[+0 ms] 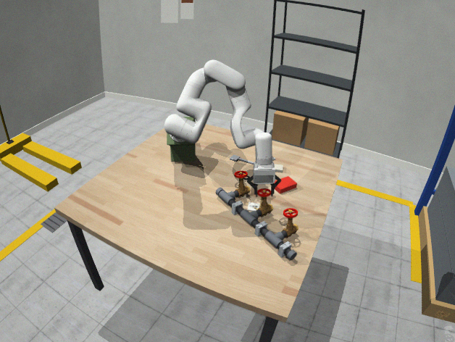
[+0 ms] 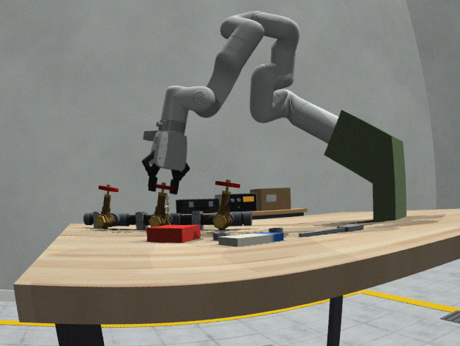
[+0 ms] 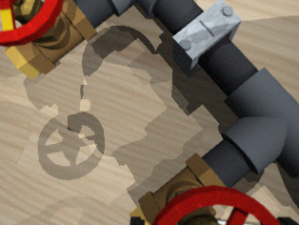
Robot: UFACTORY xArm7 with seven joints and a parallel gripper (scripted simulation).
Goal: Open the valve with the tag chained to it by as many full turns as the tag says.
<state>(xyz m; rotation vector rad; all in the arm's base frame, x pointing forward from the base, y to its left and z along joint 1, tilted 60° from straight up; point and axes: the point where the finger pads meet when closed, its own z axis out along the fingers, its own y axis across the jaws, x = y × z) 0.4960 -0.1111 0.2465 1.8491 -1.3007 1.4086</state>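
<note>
My hand is 120 mm above the white tag, 50 mm past it and 40 mm to the right of it. Also, from my hand: red block (250 mm to the left, 110 mm below, 110 mm ahead); grey wrench (470 mm to the left, 160 mm behind, 120 mm below); blue flat tool (420 mm to the left, 120 mm below, 40 mm ahead).
</note>
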